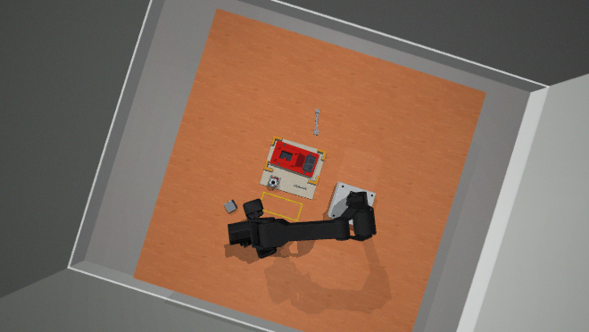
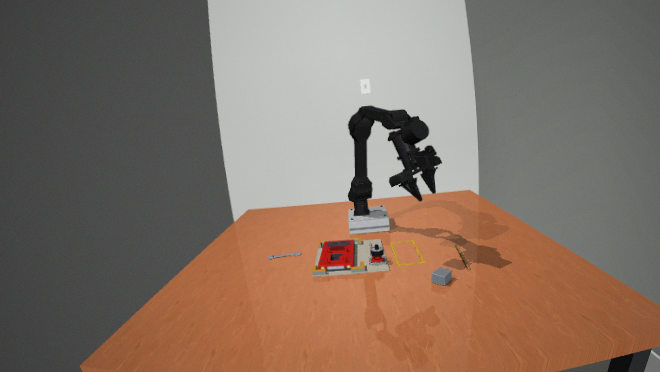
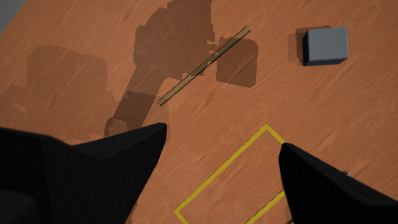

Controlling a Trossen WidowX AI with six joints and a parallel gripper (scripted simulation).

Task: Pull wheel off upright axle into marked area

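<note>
Right now the axle is 16 cm to the right of my gripper tip and 16 cm below it. Round my gripper tip: wheel 1 cm ahead, 16 cm to the right, 16 cm below; thin dark rod 2 cm ahead, 10 cm to the left, 19 cm below.
</note>
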